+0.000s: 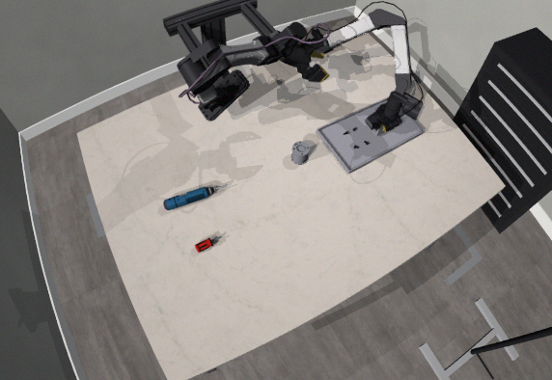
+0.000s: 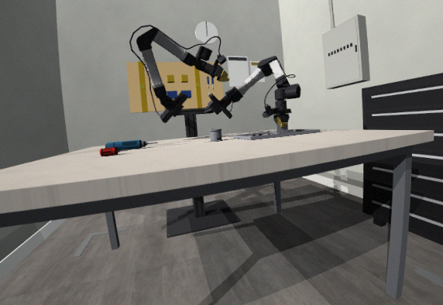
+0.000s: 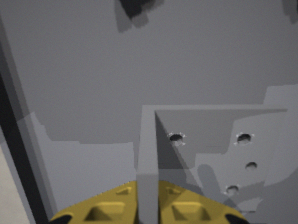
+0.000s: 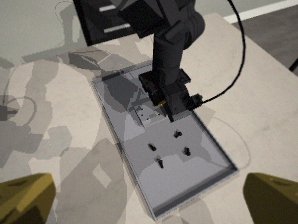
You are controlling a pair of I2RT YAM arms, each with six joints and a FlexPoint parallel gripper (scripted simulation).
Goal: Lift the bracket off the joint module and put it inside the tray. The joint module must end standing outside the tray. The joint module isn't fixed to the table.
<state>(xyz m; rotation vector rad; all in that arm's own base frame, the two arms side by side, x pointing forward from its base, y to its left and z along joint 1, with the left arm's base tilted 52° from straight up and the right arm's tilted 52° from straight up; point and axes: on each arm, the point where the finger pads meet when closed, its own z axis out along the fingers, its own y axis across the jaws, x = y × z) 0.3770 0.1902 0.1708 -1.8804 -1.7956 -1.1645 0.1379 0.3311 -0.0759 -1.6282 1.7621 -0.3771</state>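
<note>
My left gripper is now 30 mm past the grey L-shaped bracket, 20 mm above it and 10 mm to the right of it. Also, from my left hand: grey tray 40 mm below, 30 mm behind, 10 mm to the right; then red tool 800 mm to the right, 80 mm behind, 30 mm below; then round grey joint module 330 mm to the right, 140 mm behind, 20 mm below.
</note>
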